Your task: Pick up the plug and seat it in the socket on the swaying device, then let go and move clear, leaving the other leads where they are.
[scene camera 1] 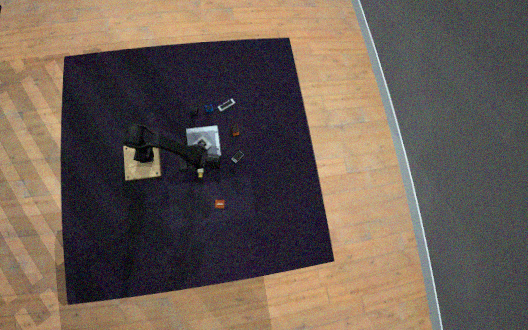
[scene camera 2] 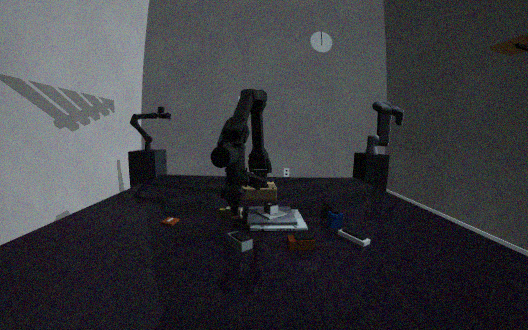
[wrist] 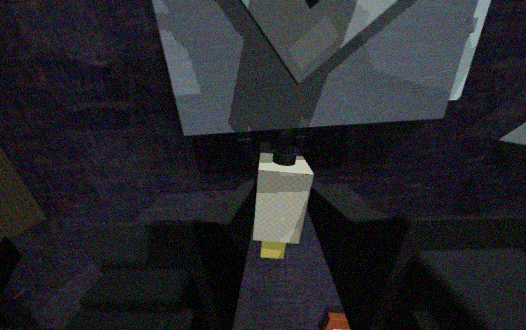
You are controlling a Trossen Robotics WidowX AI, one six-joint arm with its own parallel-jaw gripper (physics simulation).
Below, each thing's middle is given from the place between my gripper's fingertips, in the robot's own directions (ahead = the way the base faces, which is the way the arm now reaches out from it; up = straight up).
Now: hand 10 mm to the left of the plug (wrist: 284, 182). Also, from my hand: device (wrist: 230, 73) (20 mm ahead, 110 mm to the left, 20 mm above).
